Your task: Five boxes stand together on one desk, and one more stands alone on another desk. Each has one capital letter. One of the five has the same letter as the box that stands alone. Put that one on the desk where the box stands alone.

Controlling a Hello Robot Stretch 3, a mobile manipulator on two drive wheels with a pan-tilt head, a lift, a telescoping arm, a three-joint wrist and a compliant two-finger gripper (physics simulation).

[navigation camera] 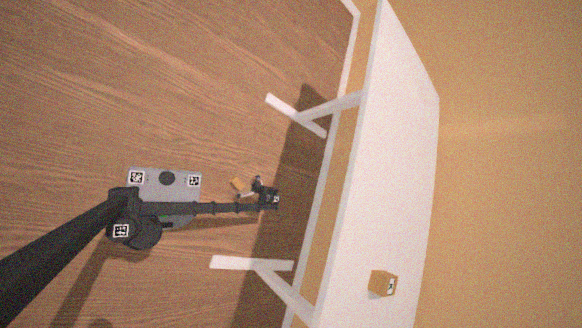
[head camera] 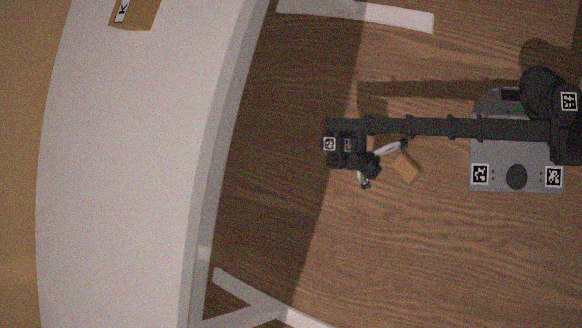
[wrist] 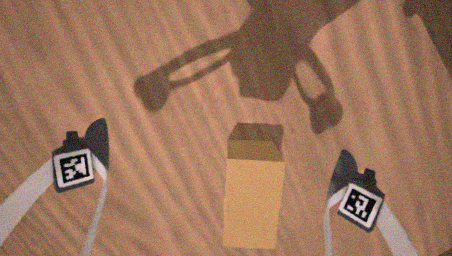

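Pixels of known places: gripper, between the fingertips: (navigation camera: 247,186) (head camera: 387,163); robot's base, origin of its link: (navigation camera: 167,177) (head camera: 515,175).
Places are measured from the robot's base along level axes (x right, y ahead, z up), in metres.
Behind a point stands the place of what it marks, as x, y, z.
Note:
A yellow-orange box (head camera: 406,167) {0.413, -0.013, 0.060} (navigation camera: 238,183) {0.421, -0.008, 0.060} (wrist: 254,202) lies on the wooden floor between the robot's base and the white desk (head camera: 125,150) {0.580, -0.015, 0.950} (navigation camera: 395,150) {0.674, 0.189, 0.950}. No letter shows on its visible faces. My gripper (head camera: 384,164) {0.480, -0.022, 0.073} (navigation camera: 248,187) {0.480, -0.022, 0.073} (wrist: 221,153) {0.480, -0.022, 0.073} is open and empty, low over the floor beside this box. In the wrist view the box lies between the two spread fingers, nearer the right one, touching neither. A box with the letter K (head camera: 137,15) {0.545, -0.232, 0.988} (navigation camera: 382,283) {0.544, -0.236, 0.992} stands alone on the white desk. The group of boxes on another desk does not show.
The grey robot base (head camera: 515,152) {0.007, -0.068, 0.160} (navigation camera: 165,192) {0.000, -0.069, 0.160} stands on the floor, with the dark arm (head camera: 430,126) {0.244, -0.104, 0.416} (navigation camera: 225,207) {0.240, -0.100, 0.417} stretched towards the desk. White desk legs (head camera: 400,16) {0.422, -0.563, 0.025} (navigation camera: 250,262) {0.574, -0.586, 0.026} reach out over the floor on both sides of the arm. A tan wall (navigation camera: 505,175) {1.258, 0.143, 1.238} rises behind the desk.

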